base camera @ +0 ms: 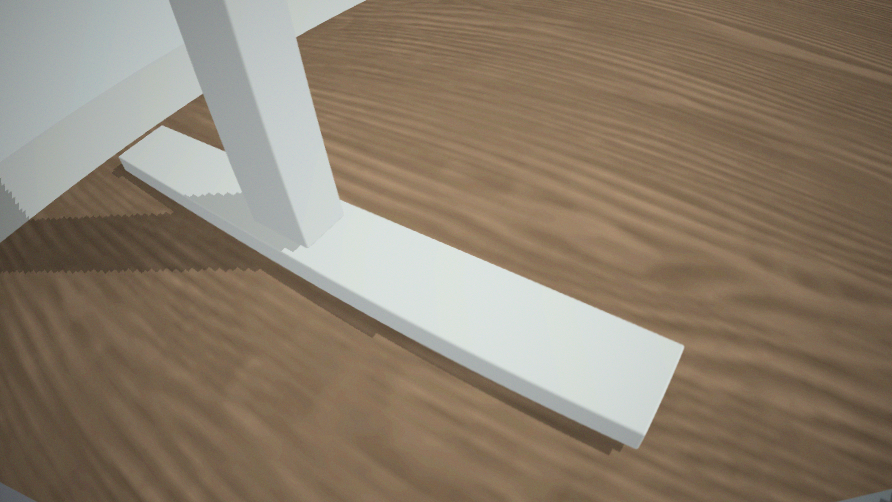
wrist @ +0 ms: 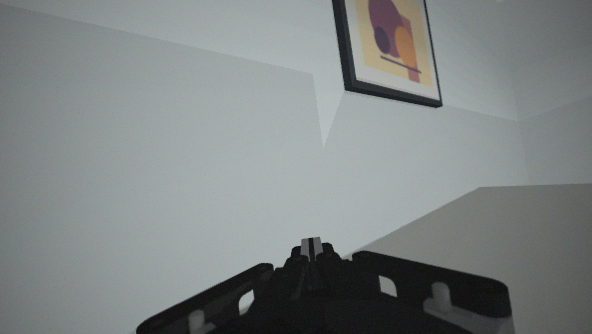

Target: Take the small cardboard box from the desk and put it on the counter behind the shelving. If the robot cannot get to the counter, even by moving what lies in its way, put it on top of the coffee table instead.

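Places are measured from the arm's base along level axes (x back, y right, z up), in centimetres.
Pixels of known places: gripper, fingertip midpoint: [wrist: 312, 251].
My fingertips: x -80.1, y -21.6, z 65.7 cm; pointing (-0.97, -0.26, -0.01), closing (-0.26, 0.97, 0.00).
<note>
Behind a point stands the place of what it marks.
My gripper [wrist: 312, 251] @(z 65.7, x -80.1, y -21.6 cm) is shut in the wrist view, its two fingertips together at the bottom centre, with nothing between them. The small cardboard box does not show in either view. A flat grey-brown surface [wrist: 520, 230] @(z 55.4, x -116.8, y 8.7 cm) fills the lower right of the wrist view, beyond the fingers; I cannot tell for sure whether it is the desk top. In the base camera view a white upright leg [base camera: 268, 124] @(z -24.4, x -42.5, y -15.6 cm) stands on a long white foot [base camera: 486, 312], which looks like part of the desk. The counter, the shelving and the coffee table do not show.
The long foot runs from the wall [base camera: 74, 49] @(z -23.0, x -70.2, y -53.6 cm) at the upper left towards the lower right across the wooden floor [base camera: 593, 168] @(z -39.6, x -53.9, y 11.3 cm). A pale baseboard [base camera: 93, 134] @(z -34.9, x -66.6, y -54.5 cm) lines the wall. In the wrist view a framed picture [wrist: 350, 75] @(z 92.7, x -117.9, y -17.7 cm) hangs on the grey wall [wrist: 150, 150] @(z 77.0, x -85.7, y -42.8 cm), with a room corner to its right.
</note>
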